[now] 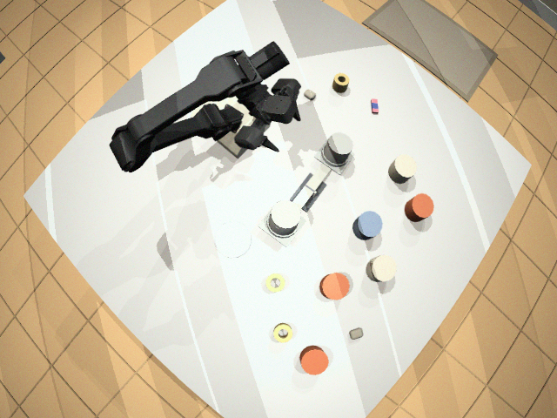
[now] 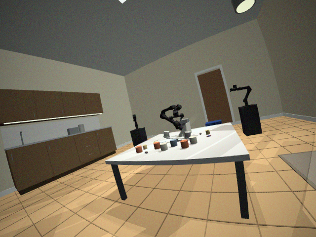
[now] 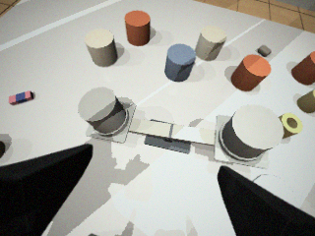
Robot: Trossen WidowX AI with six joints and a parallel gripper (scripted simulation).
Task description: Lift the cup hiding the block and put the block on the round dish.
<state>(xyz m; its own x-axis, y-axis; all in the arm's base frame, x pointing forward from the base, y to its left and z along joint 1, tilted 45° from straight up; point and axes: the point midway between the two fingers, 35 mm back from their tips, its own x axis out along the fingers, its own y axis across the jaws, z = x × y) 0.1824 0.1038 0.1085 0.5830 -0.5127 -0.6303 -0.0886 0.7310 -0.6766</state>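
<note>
My gripper tip is 90 mm short of the small green block, 120 mm to the right of it and 180 mm above it. Also, from my gripper tip: blue cup (300 mm ahead, 180 mm below); then round pale blue dish (10 mm ahead, 250 mm to the right, 220 mm below); then small balance (100 mm ahead, 20 mm to the right, 180 mm below).
</note>
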